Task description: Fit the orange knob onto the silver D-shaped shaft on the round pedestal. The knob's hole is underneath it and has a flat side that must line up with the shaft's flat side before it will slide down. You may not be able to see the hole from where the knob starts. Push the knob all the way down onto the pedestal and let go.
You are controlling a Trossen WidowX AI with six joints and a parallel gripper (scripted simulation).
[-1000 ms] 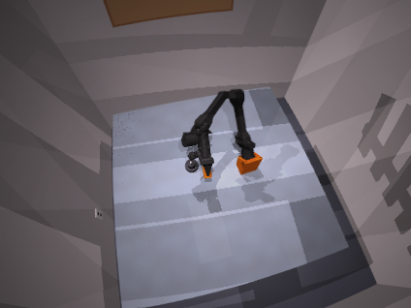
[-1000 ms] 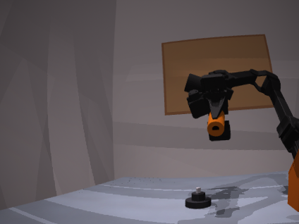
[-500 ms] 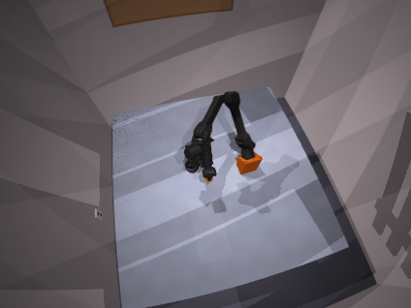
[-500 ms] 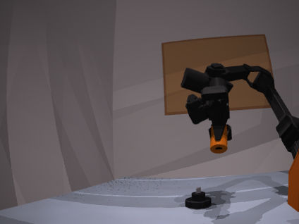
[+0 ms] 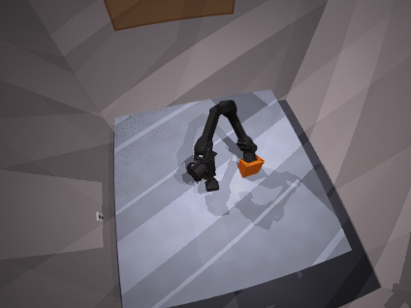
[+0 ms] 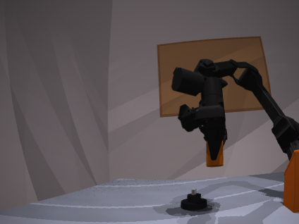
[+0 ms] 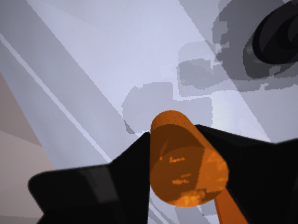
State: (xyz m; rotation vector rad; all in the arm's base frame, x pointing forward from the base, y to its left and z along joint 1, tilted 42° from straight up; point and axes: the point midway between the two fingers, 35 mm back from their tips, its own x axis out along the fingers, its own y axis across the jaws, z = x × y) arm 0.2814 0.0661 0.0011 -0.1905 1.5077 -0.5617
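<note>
Now: the pedestal 190 mm to the right of my gripper tip, 130 mm below it and 40 mm ahead of it. Round my gripper tip: orange knob (30 mm above, 10 mm to the right).
</note>
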